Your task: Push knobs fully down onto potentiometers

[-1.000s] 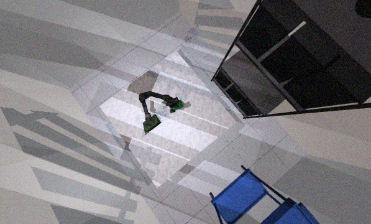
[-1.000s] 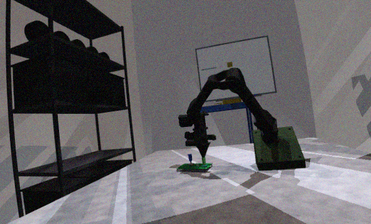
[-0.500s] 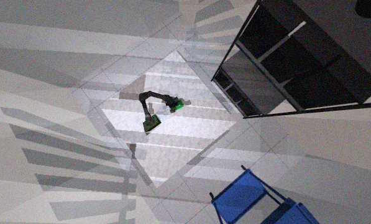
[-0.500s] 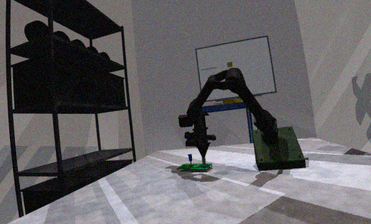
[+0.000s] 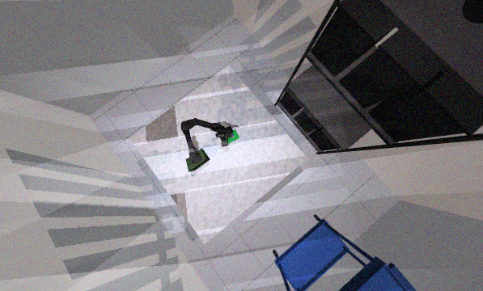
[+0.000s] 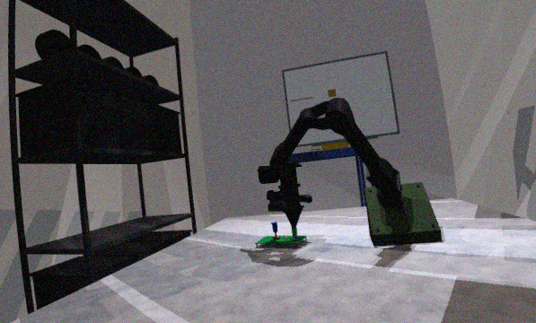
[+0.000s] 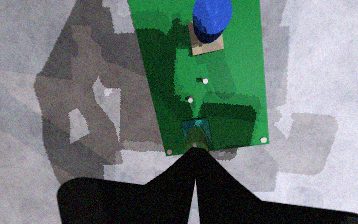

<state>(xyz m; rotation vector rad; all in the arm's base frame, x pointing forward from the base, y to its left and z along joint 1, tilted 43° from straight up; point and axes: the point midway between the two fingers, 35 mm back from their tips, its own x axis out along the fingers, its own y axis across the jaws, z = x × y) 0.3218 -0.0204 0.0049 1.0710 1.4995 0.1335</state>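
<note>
Now: the green knob 1 cm below my gripper tip. From my gripper tip the other things lie so: blue knob (7 cm ahead, 4 cm to the right).
</note>
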